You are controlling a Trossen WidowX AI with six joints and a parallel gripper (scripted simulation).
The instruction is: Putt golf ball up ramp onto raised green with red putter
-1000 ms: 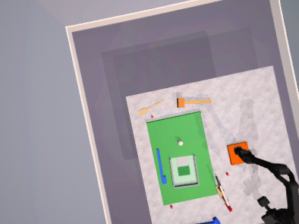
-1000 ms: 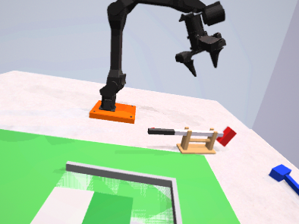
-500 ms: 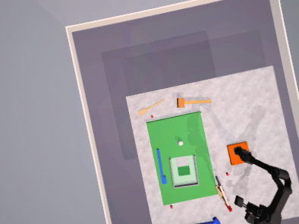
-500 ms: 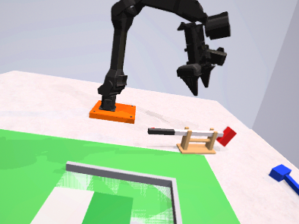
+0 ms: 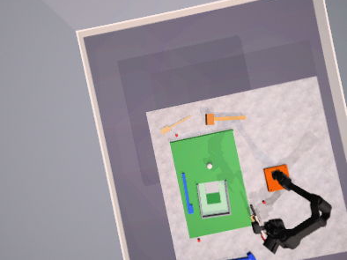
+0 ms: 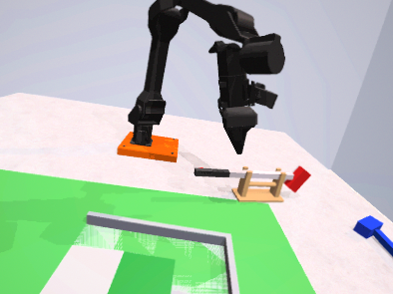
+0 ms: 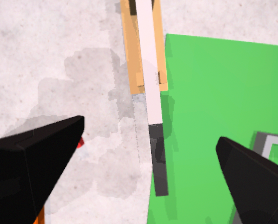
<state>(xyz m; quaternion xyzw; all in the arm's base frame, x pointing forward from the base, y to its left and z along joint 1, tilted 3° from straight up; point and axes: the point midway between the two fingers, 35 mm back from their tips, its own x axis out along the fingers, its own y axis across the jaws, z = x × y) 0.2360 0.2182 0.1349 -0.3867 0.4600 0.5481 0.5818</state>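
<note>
The red putter is 10 mm behind my gripper tip, 70 mm to the left of it and 70 mm below it. The rest, counted from my gripper tip: white golf ball: 230 mm ahead, 410 mm to the right, 100 mm below.
</note>
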